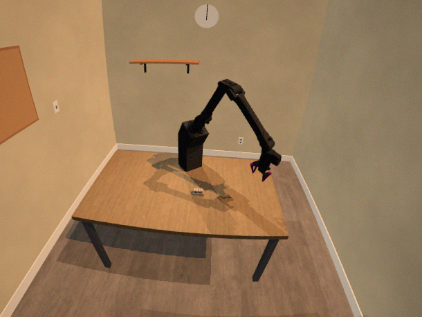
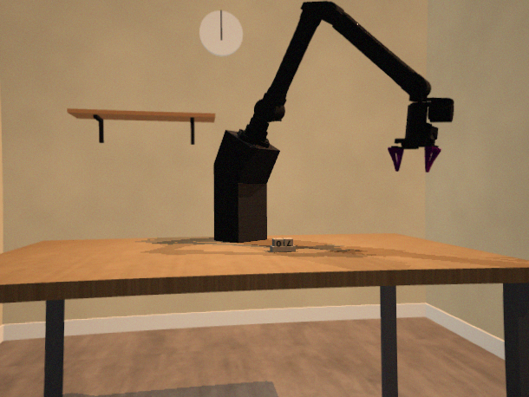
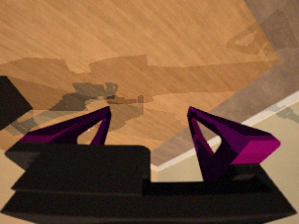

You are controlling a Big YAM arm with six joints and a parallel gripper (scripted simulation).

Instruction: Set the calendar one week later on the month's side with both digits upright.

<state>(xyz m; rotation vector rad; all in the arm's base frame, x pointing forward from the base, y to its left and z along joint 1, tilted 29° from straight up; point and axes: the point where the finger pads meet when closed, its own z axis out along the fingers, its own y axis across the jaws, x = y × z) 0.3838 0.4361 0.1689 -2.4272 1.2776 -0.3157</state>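
The tray lies 40 cm to the right of my hand, 25 cm below it and 6 cm behind it.
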